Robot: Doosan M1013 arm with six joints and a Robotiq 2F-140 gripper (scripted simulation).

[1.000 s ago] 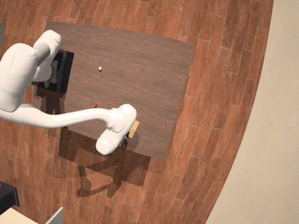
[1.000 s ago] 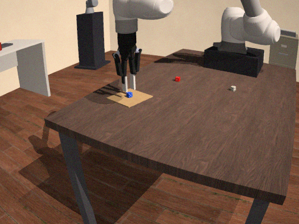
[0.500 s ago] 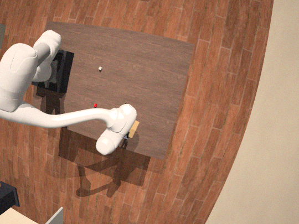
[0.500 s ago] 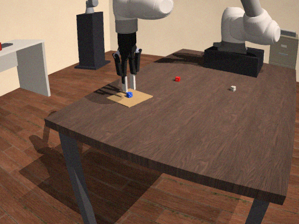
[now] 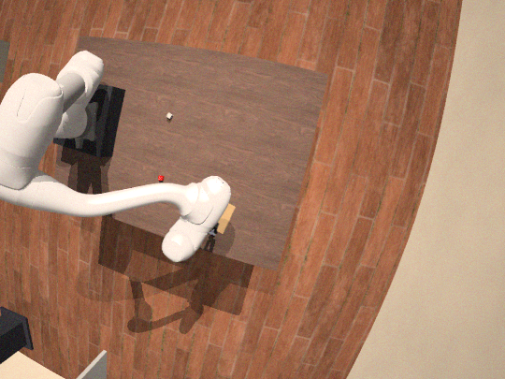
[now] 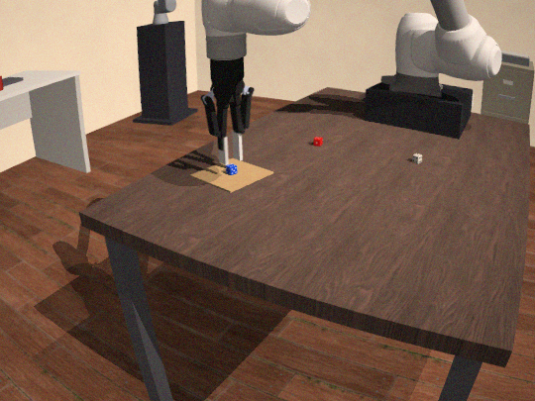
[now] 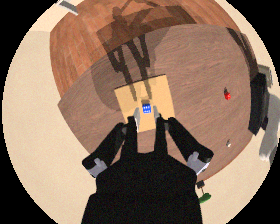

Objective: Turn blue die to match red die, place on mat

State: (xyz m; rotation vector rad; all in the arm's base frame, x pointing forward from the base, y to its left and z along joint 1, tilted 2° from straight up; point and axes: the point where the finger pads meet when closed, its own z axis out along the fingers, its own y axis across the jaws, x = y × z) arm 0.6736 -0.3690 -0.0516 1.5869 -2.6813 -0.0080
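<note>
My hand is 5 cm above the blue die. Round my hand: white die 41 cm to the left, 25 cm behind, 6 cm below; tan mat 7 cm below; red die 27 cm behind, 13 cm to the left, 6 cm below.
</note>
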